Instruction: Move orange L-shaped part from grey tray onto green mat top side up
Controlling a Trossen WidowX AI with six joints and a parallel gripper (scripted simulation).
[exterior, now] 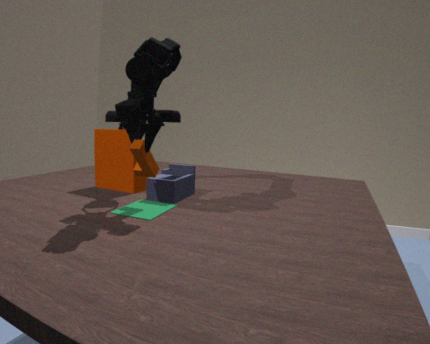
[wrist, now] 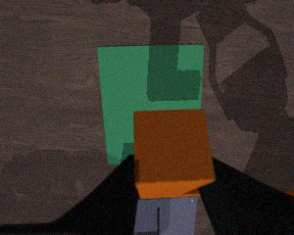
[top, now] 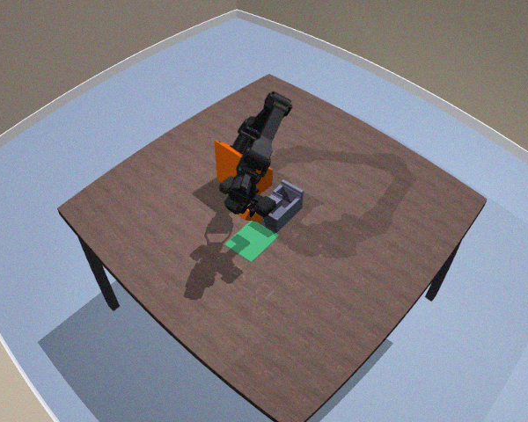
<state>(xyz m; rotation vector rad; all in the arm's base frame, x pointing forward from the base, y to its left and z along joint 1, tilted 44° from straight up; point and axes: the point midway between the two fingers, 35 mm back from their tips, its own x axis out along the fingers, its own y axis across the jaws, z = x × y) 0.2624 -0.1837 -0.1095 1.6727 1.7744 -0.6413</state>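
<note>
The green mat is 20 mm to the left of my gripper tip and 160 mm below it. The rest, counted from my gripper tip: grey tray 20 mm behind, 170 mm to the left, 160 mm below; orange L-shaped part 20 mm behind, 30 mm to the left, 30 mm below.
</note>
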